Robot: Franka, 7 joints.
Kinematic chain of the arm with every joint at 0, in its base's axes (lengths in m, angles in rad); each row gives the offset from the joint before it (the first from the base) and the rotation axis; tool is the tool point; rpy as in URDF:
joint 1: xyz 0 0 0.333 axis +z
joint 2: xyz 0 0 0 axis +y
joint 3: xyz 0 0 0.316 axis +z
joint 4: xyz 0.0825 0 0 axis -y
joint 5: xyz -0.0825 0 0.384 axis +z
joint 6: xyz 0 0 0 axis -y
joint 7: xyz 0.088 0 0 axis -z
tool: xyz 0 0 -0.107 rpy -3.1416 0 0
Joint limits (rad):
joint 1: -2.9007..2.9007
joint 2: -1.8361..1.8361
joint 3: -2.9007..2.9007
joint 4: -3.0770..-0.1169
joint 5: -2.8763..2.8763
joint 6: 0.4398..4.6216
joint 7: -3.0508..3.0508
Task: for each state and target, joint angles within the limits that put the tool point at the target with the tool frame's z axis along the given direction. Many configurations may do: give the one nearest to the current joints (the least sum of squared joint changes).
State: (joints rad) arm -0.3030 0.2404 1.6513 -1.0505 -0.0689 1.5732 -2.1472
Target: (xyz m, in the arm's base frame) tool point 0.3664 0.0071 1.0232 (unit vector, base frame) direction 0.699 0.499 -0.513
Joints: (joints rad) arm -1.2435 0.3644 2.0553 -0.6299 -0.3467 1.5542 -2.1472
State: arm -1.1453 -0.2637 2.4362 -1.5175 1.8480 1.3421 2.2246
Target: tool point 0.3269 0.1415 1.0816 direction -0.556 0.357 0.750
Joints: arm -1.0927 0.2495 1.8269 -0.8768 2.1595 1.8481 2.2246
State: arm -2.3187 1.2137 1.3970 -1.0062 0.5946 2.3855 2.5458
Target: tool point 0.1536 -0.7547 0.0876 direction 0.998 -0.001 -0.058
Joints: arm -1.9305 1.6654 1.1019 -0.8535 0.3885 2.0192 2.5458
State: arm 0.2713 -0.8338 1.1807 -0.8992 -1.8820 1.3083 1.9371
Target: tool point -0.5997 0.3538 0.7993 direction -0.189 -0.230 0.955
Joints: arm -0.0220 -1.0882 1.3582 -0.7918 -2.1145 1.9574 1.9371
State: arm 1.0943 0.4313 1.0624 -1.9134 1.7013 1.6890 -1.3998
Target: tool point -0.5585 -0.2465 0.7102 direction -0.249 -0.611 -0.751
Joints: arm 1.5233 -0.5348 1.4731 -1.3563 1.2136 1.6270 -1.3998
